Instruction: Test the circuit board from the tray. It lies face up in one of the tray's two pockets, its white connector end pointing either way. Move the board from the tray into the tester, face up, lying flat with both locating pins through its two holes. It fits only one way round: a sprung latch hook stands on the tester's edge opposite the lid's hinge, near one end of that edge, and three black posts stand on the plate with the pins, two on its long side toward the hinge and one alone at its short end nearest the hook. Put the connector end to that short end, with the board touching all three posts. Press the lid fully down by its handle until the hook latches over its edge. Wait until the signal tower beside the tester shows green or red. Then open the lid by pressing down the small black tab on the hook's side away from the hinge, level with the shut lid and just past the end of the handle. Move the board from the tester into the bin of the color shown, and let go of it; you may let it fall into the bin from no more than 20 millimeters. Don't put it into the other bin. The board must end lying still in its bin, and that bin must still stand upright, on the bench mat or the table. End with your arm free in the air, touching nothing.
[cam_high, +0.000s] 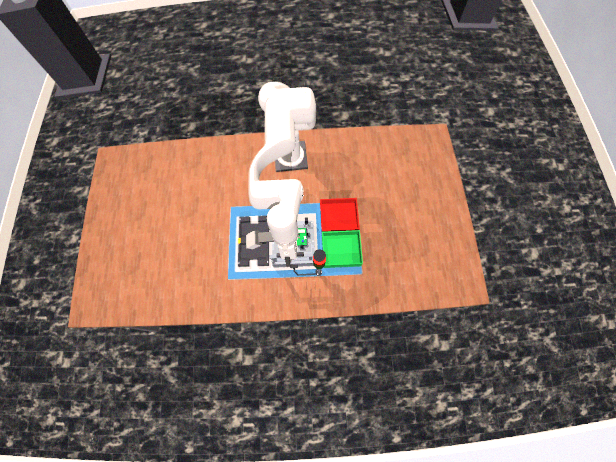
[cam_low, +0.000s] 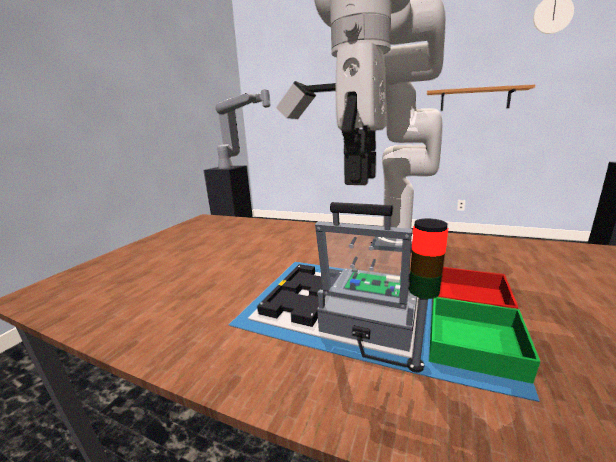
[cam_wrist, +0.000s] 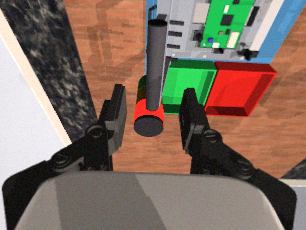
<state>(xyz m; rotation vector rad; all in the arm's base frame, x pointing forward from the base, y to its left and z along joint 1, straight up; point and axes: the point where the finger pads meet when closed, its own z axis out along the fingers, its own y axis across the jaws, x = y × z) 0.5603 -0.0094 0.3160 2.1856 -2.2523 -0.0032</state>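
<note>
Right now my hand is 260 mm above the green circuit board, 130 mm past it and 10 mm to the right of it. The rest, counted from my hand: small black tab 240 mm below, 190 mm behind, 60 mm to the left; clear lid 150 mm below, 20 mm behind; tester plate 260 mm below, 130 mm behind, 10 mm to the left.
</note>
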